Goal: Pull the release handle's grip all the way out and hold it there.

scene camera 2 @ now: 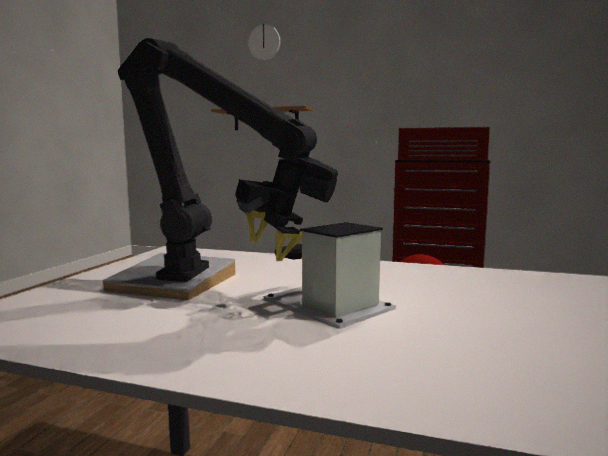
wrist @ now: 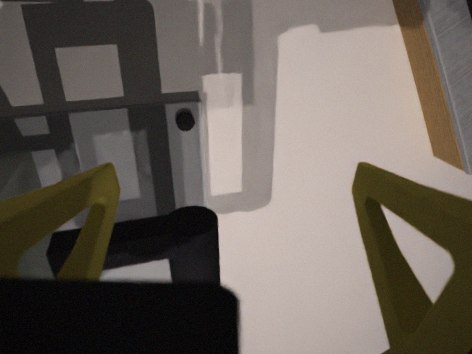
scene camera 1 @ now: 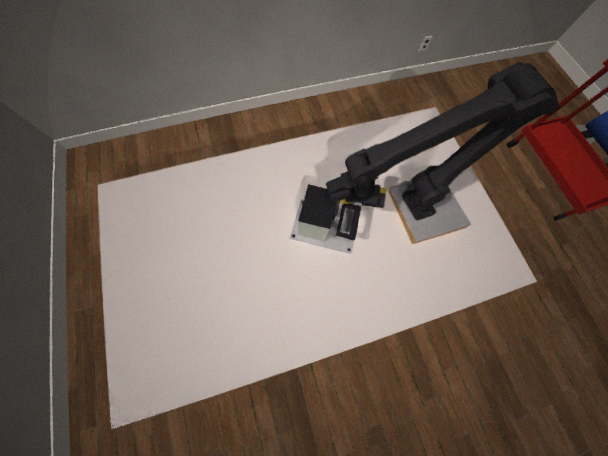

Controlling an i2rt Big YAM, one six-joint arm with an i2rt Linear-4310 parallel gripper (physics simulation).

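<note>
The release unit is a pale green box (scene camera 1: 314, 232) (scene camera 2: 320, 270) with a black top, on a grey plate (scene camera 1: 327, 244) (scene camera 2: 362, 313) (wrist: 189, 167) with dark screws. Its release handle (scene camera 1: 356, 221) (scene camera 2: 295, 251) (wrist: 196, 245) is a black rectangular loop on the box side facing the arm base; in scene camera 2 it is largely hidden behind the box and a finger. My gripper (scene camera 1: 363, 196) (scene camera 2: 267, 251) (wrist: 235, 176) is wide open, with yellow fingers, near the handle. In the wrist view the handle's outer bar shows below the fingertips, nearer the left finger. Nothing is held.
The arm's base stands on a grey, wood-edged board (scene camera 1: 452, 215) (scene camera 2: 135, 275) (wrist: 450, 65) beside the unit. The white table (scene camera 1: 200, 280) (scene camera 2: 475, 350) carries both. A red cart (scene camera 1: 565, 160) stands on the floor beyond the table, and a red tool cabinet (scene camera 2: 441, 197) stands behind.
</note>
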